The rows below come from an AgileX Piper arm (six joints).
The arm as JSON. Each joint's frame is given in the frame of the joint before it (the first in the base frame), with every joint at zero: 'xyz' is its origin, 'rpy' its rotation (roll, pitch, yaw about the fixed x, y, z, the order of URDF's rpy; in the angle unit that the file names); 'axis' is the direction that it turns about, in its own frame. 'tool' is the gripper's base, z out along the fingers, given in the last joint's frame.
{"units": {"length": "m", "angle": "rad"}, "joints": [
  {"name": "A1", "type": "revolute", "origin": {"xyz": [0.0, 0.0, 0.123], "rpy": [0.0, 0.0, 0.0]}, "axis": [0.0, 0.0, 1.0]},
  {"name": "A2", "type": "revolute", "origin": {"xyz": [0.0, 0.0, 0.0], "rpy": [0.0, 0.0, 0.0]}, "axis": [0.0, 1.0, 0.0]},
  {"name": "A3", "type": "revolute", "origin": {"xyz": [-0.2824, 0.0, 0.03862], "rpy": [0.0, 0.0, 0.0]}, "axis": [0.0, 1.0, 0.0]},
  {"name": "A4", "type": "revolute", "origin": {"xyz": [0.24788, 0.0, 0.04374], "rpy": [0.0, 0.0, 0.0]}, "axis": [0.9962, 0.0, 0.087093]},
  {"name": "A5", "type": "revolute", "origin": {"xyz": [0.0, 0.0, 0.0], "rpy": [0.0, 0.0, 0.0]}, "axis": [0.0, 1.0, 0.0]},
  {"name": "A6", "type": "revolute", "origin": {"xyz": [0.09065, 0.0, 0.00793], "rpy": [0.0, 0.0, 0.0]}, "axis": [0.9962, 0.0, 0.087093]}
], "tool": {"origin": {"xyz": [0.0, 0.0, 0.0], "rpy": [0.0, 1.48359, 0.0]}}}
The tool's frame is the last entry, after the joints.
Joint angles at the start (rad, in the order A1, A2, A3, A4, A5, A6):
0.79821, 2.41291, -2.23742, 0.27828, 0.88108, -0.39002
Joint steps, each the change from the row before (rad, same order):
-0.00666, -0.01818, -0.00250, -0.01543, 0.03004, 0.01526
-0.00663, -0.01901, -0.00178, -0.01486, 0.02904, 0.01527
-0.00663, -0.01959, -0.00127, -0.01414, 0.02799, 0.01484
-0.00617, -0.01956, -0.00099, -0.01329, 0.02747, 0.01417
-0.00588, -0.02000, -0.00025, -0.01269, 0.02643, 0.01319
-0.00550, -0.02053, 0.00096, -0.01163, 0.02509, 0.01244
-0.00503, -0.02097, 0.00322, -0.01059, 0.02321, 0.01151
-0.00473, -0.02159, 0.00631, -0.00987, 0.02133, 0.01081
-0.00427, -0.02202, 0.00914, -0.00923, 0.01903, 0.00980
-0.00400, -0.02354, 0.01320, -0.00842, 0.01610, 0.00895
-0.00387, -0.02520, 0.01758, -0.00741, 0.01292, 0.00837
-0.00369, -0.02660, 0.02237, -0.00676, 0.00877, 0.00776
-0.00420, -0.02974, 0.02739, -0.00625, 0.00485, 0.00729
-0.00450, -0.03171, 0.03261, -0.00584, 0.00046, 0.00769
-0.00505, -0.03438, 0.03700, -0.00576, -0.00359, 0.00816
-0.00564, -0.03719, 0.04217, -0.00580, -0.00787, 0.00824
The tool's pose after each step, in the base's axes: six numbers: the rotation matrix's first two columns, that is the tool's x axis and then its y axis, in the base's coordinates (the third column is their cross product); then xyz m. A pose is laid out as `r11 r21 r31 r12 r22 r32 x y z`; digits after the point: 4 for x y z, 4 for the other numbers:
-0.4002 -0.6973 -0.5947 -0.8824 0.4684 0.0447 0.3634 0.3945 0.2185
-0.4096 -0.6997 -0.5854 -0.8772 0.4783 0.0419 0.3637 0.3888 0.2275
-0.4191 -0.7011 -0.5769 -0.8715 0.4888 0.0390 0.3637 0.3830 0.2366
-0.4285 -0.7021 -0.5688 -0.8658 0.4991 0.0362 0.3634 0.3772 0.2457
-0.4373 -0.7026 -0.5613 -0.8601 0.5091 0.0329 0.3628 0.3714 0.2547
-0.4460 -0.7026 -0.5545 -0.8544 0.5188 0.0298 0.3619 0.3657 0.2636
-0.4545 -0.7023 -0.5479 -0.8487 0.5282 0.0271 0.3605 0.3600 0.2722
-0.4632 -0.7020 -0.5410 -0.8430 0.5373 0.0246 0.3588 0.3543 0.2801
-0.4715 -0.7017 -0.5341 -0.8376 0.5459 0.0222 0.3568 0.3486 0.2874
-0.4796 -0.7011 -0.5277 -0.8322 0.5542 0.0199 0.3544 0.3430 0.2943
-0.4876 -0.7000 -0.5218 -0.8267 0.5623 0.0182 0.3517 0.3372 0.3008
-0.4955 -0.6982 -0.5167 -0.8212 0.5705 0.0166 0.3487 0.3314 0.3067
-0.5031 -0.6952 -0.5133 -0.8152 0.5790 0.0147 0.3454 0.3250 0.3126
-0.5114 -0.6909 -0.5110 -0.8084 0.5885 0.0133 0.3419 0.3184 0.3179
-0.5199 -0.6847 -0.5107 -0.8006 0.5991 0.0117 0.3381 0.3113 0.3231
-0.5283 -0.6772 -0.5121 -0.7920 0.6105 0.0098 0.3339 0.3035 0.3280

